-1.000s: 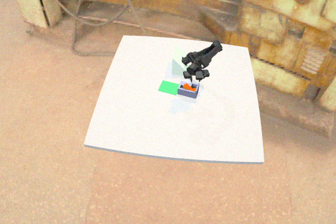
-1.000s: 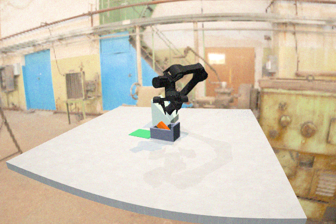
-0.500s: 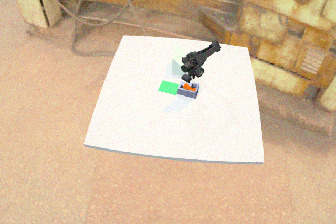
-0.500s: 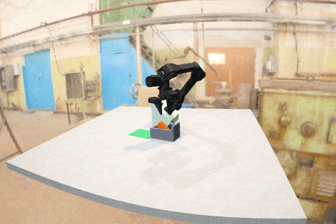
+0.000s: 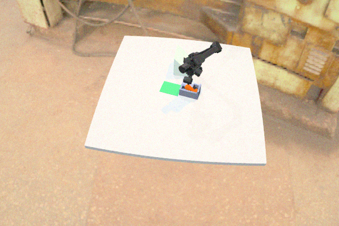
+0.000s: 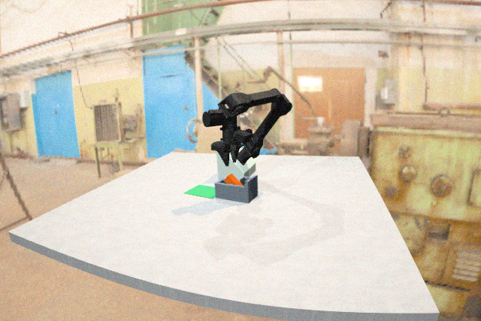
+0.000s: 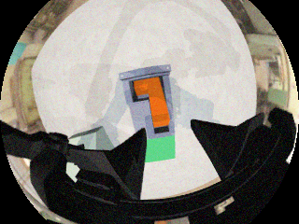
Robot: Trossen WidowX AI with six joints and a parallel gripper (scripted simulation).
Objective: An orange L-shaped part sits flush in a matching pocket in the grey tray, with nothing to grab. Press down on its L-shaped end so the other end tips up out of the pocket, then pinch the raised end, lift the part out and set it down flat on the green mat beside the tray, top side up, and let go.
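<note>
The orange L-shaped part lies 100 mm below my gripper tip, 40 mm to the left of it and 10 mm behind it. The rest, counted from my gripper tip: green mat (160 mm below, 140 mm to the right, 50 mm behind).
</note>
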